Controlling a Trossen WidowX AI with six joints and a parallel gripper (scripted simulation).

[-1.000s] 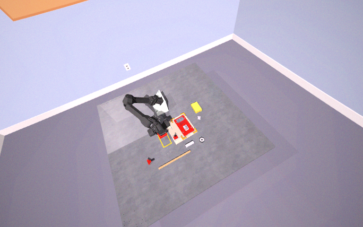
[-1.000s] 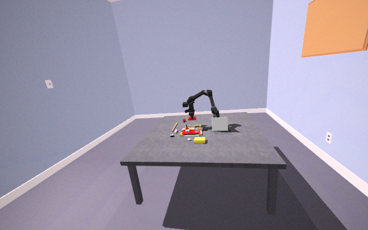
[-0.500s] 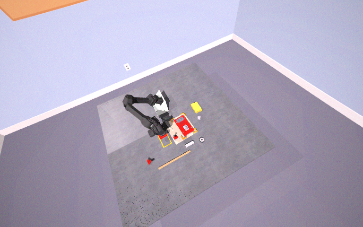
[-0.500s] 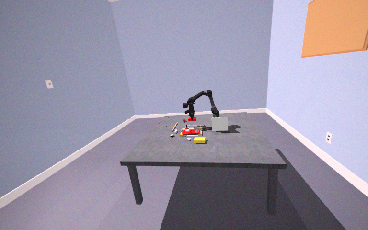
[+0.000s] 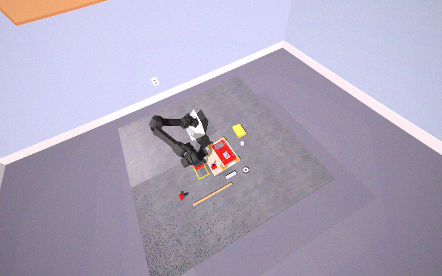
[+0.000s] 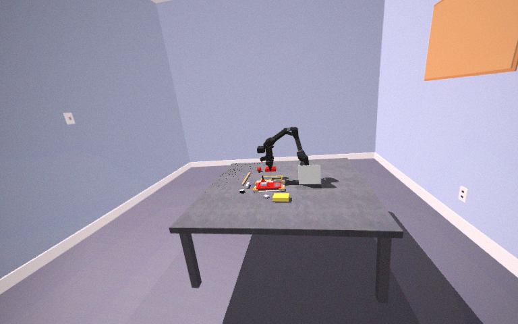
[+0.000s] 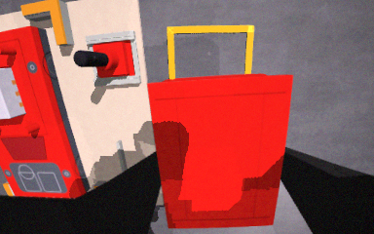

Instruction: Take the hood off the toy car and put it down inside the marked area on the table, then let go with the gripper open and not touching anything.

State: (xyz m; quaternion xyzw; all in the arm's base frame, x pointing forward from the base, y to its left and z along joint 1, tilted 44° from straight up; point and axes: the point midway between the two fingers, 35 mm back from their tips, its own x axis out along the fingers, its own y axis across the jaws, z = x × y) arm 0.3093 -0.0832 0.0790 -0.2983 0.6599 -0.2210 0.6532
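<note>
The grey socket is 6 cm ahead of my gripper tip, 10 cm to the left of it and 5 cm below it. Also, from my gripper tip: white cylinder 17 cm ahead, 19 cm to the left, 7 cm below; wooden stick 24 cm ahead, 1 cm to the left, 8 cm below; red hood 1 cm above.
</note>
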